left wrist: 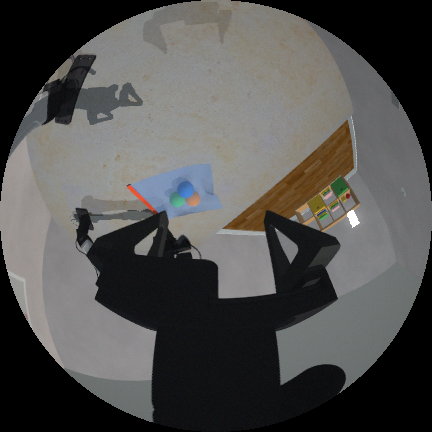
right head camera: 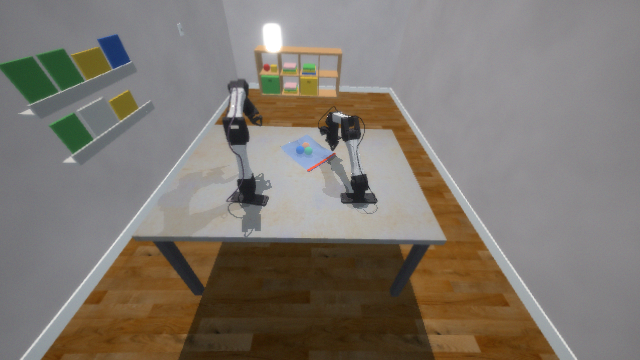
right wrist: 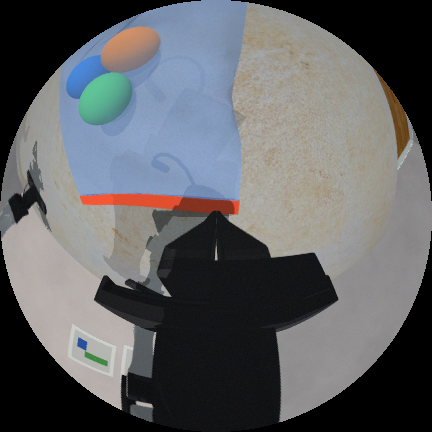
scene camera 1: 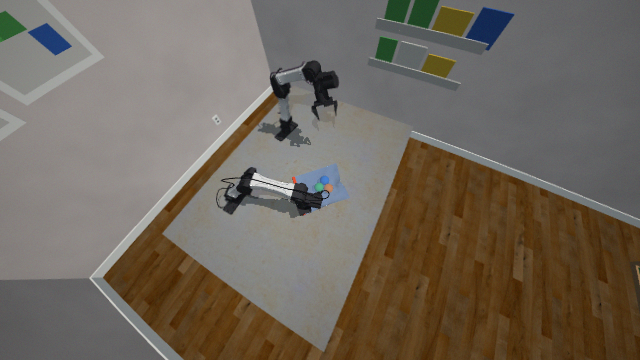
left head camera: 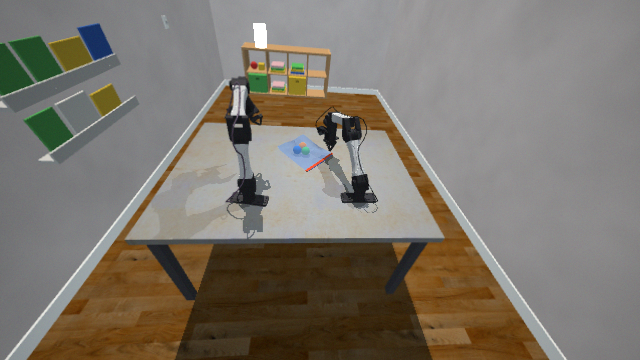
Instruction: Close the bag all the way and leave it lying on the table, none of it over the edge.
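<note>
A translucent blue bag [left head camera: 311,160] [right head camera: 312,161] [scene camera 1: 338,196] [left wrist: 156,187] [right wrist: 210,100] lies flat on the table, inside its edges. A red strip [left head camera: 319,162] [right head camera: 321,162] [scene camera 1: 294,179] [left wrist: 142,199] [right wrist: 125,200] runs along one side. Blue [left wrist: 185,189] [right wrist: 80,80], green [left wrist: 177,199] [right wrist: 105,98] and orange [left wrist: 194,199] [right wrist: 131,48] balls show at the bag. My right gripper [left head camera: 330,149] [right head camera: 334,148] [right wrist: 215,216] is shut and empty, its tips by one end of the strip; whether they touch it is unclear. My left gripper [scene camera 1: 327,116] [left wrist: 215,215] is open and empty, high above the table, away from the bag.
The table [left head camera: 280,225] [right head camera: 290,225] [scene camera 1: 280,280] carries both arm bases [left head camera: 247,199] [left head camera: 359,197]. In scene camera 1 the right forearm passes over part of the strip. A wooden shelf unit [left head camera: 285,49] [right head camera: 300,50] stands on the floor beyond the table.
</note>
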